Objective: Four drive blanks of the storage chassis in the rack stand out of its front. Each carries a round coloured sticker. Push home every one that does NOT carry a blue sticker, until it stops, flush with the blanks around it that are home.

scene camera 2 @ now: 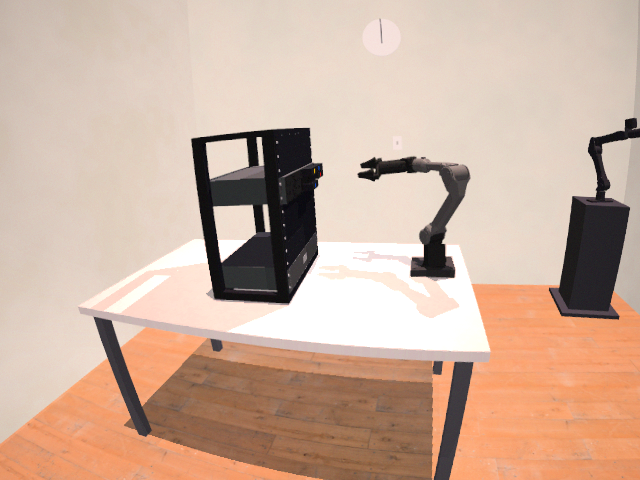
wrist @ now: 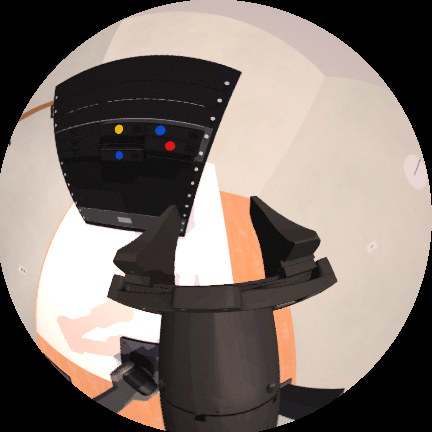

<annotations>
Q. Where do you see a black rack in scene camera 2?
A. At 279, 260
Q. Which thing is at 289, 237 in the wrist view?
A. My gripper.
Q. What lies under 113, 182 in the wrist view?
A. A black rack.
</annotations>
